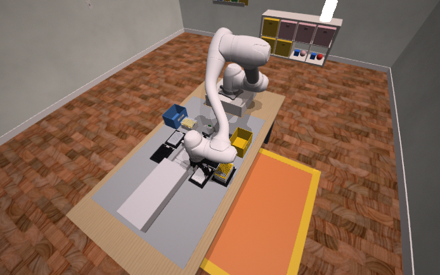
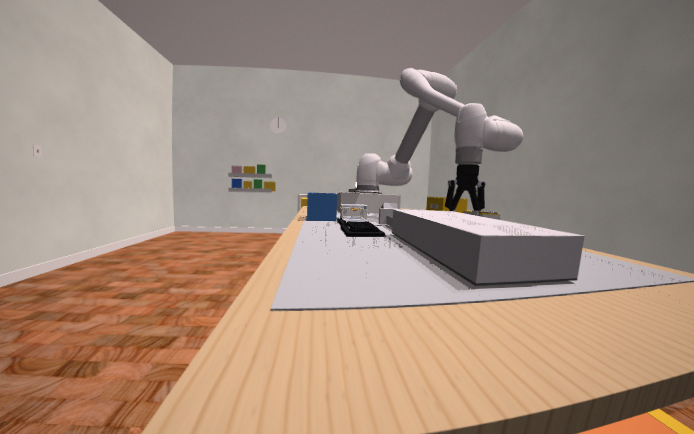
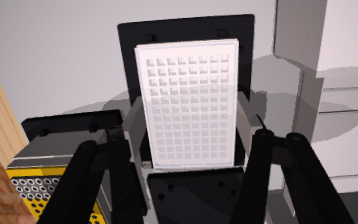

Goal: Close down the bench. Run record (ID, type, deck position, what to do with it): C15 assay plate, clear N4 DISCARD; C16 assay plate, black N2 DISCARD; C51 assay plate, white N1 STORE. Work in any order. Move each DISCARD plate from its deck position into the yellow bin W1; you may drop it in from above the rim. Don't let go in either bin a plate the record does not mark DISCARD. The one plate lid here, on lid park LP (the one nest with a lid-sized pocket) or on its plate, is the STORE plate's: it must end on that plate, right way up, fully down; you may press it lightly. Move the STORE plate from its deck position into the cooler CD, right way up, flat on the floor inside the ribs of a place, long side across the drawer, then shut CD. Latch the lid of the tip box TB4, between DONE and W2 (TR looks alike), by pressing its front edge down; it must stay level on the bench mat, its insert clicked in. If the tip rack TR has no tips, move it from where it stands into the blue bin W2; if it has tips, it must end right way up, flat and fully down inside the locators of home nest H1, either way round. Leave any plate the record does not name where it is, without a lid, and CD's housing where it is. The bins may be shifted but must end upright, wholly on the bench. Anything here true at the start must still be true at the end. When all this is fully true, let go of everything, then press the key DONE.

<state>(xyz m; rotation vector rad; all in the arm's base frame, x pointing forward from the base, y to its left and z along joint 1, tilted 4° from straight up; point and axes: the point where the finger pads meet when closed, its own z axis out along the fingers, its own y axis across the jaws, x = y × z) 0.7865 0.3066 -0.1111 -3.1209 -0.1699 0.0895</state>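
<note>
Now: the cooler drawer 18 cm to the right of my hand and 2 cm below it. Also, from my hand: yellow tip rack (12 cm to the left, 11 cm behind, 1 cm above); plate lid (2 cm below); white plate (2 cm below).
</note>
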